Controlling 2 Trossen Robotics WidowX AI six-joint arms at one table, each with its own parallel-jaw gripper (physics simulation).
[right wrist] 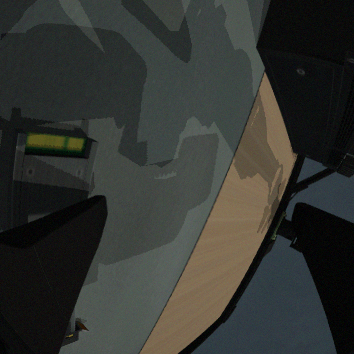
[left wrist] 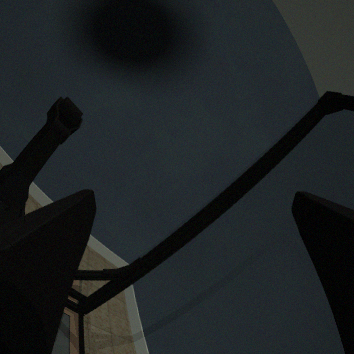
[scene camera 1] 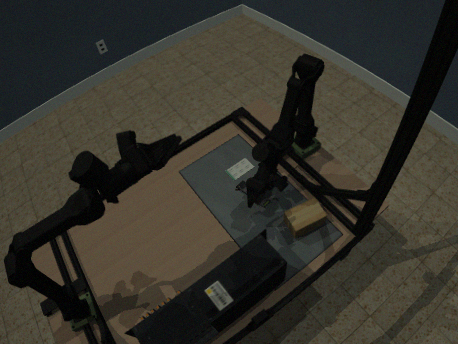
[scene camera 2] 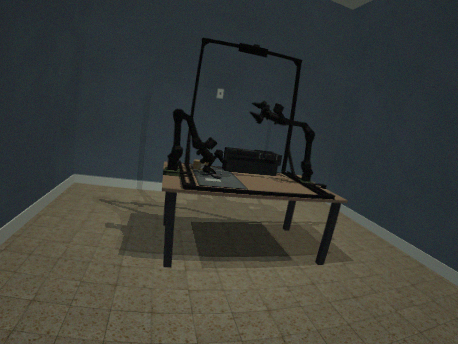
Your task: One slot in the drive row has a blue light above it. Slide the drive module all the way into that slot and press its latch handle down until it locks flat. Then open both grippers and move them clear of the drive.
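Frame: origin at the left arm's base, x ahead, y left, z up, level; metres.
Where they show: left gripper, fingertip midpoint: (left wrist: 198,201) (scene camera 1: 178,136) (scene camera 2: 251,107); right gripper, fingertip midpoint: (right wrist: 204,209) (scene camera 1: 252,205) (scene camera 2: 219,168); left arm's base at its link origin: (right wrist: 279,225) (scene camera 1: 80,310) (scene camera 2: 305,180); right arm's base at its link origin: (scene camera 1: 303,141) (scene camera 2: 171,169).
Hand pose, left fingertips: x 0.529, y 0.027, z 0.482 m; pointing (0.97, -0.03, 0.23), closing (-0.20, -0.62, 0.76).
Things, the pixels of their top centre, and the offset from my left fingertips. Level surfaces: height alone.
- drive module at its top centre: (right wrist: 59,278) (scene camera 1: 251,194) dx +0.190, dy +0.067, dz -0.497 m
- grey mat at its surface level: dz -0.506 m
- black drive enclosure at its top centre: (scene camera 1: 208,297) (scene camera 2: 253,151) dx -0.114, dy -0.235, dz -0.333 m
- wooden block at its top centre: (scene camera 1: 305,213) (scene camera 2: 202,161) dx +0.284, dy -0.126, dz -0.446 m
- white card at its top centre: (scene camera 1: 239,169) (scene camera 2: 212,179) dx +0.213, dy +0.194, dz -0.505 m
- table at its surface level: dz -0.508 m
The drive module (scene camera 1: 266,203) (right wrist: 52,172) lies on the grey mat (scene camera 1: 205,175) (right wrist: 145,305). Its yellow-green connector end shows at the left of the right wrist view; a black finger hides much of the rest. Its latch handle is not clear. My right gripper (scene camera 1: 265,197) (right wrist: 204,209) is open, pointing down low over the module, with nothing between its fingers. My left gripper (scene camera 1: 172,145) (scene camera 2: 253,109) (left wrist: 198,201) is open and empty, raised high, away from the module. The black drive enclosure (scene camera 1: 250,270) (scene camera 2: 250,160) (right wrist: 310,110) stands beside the mat. Its slots and blue light are not visible.
A wooden block (scene camera 1: 306,218) (scene camera 2: 196,164) lies on the mat near the enclosure and the right gripper. A white card (scene camera 1: 240,169) (scene camera 2: 213,180) lies farther back on the mat. Black frame rails edge the table (scene camera 1: 150,220), and a tall black post (scene camera 1: 412,115) rises at the right.
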